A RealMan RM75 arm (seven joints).
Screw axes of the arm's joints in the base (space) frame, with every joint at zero. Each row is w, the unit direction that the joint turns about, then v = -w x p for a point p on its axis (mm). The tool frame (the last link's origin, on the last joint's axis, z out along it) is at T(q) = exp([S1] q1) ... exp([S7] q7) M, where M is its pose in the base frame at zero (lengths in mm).
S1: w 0 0 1 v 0.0 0.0 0.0
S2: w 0 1 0 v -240.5 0.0 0.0
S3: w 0 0 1 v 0.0 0.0 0.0
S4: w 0 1 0 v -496.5 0.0 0.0
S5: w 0 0 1 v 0.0 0.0 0.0
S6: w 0 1 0 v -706.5 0.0 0.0
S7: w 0 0 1 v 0.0 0.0 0.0
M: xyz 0.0 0.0 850.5 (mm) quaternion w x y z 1 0 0 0
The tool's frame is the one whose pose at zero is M.
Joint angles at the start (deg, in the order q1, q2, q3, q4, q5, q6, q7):
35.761, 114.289, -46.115, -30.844, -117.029, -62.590, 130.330
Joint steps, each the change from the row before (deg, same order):
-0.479, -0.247, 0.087, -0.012, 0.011, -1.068, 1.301
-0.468, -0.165, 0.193, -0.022, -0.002, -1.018, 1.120
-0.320, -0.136, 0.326, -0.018, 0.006, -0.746, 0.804
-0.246, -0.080, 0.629, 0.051, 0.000, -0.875, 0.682
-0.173, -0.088, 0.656, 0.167, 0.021, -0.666, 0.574
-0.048, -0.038, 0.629, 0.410, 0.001, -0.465, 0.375
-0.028, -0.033, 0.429, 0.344, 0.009, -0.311, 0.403
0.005, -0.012, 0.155, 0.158, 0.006, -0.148, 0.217
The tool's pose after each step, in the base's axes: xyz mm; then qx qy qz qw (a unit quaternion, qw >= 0). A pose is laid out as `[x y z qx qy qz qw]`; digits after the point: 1 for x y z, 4 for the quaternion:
[298.3 388.3 9.8 -0.7346 0.6177 0.1996 0.1976]
[300.4 384.8 10.6 -0.7277 0.6275 0.2014 0.1899]
[302.0 382.5 11.9 -0.7220 0.6348 0.2039 0.1848]
[302.9 380.3 13.0 -0.7161 0.6418 0.2084 0.1787]
[304.0 378.6 14.0 -0.7100 0.6483 0.2129 0.1739]
[304.7 377.2 13.9 -0.7046 0.6542 0.2168 0.1691]
[305.3 376.1 13.7 -0.6998 0.6594 0.2196 0.1653]
[305.4 375.6 13.4 -0.6976 0.6618 0.2207 0.1633]

